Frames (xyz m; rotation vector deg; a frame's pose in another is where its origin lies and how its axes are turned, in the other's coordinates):
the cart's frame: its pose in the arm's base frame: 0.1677 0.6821 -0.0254 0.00 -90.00 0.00
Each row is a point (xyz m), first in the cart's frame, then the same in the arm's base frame.
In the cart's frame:
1: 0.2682 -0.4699 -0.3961
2: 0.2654 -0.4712 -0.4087
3: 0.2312 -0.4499 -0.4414
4: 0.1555 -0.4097 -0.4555
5: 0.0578 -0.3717 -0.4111
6: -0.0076 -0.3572 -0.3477
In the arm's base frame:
1: 0.5638 0.2122 0.2428
2: 0.5764 0.2109 0.2400
3: 0.6091 0.2322 0.2058
4: 0.6232 0.2724 0.1301
5: 0.5788 0.3104 0.0324
6: 0.5154 0.3249 -0.0330

